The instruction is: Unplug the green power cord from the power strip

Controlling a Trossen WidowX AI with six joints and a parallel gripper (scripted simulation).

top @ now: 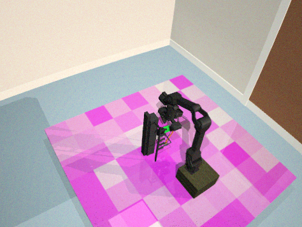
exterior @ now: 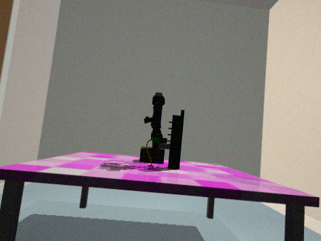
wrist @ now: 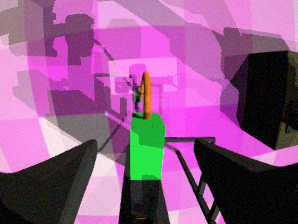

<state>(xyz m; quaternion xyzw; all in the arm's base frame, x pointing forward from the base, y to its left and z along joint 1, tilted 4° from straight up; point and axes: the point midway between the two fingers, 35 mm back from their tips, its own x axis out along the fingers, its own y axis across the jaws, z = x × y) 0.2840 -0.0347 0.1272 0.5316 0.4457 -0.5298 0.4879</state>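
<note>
Right now my gripper tip is 3 cm to the right of the green plug and 1 cm above it.
</note>
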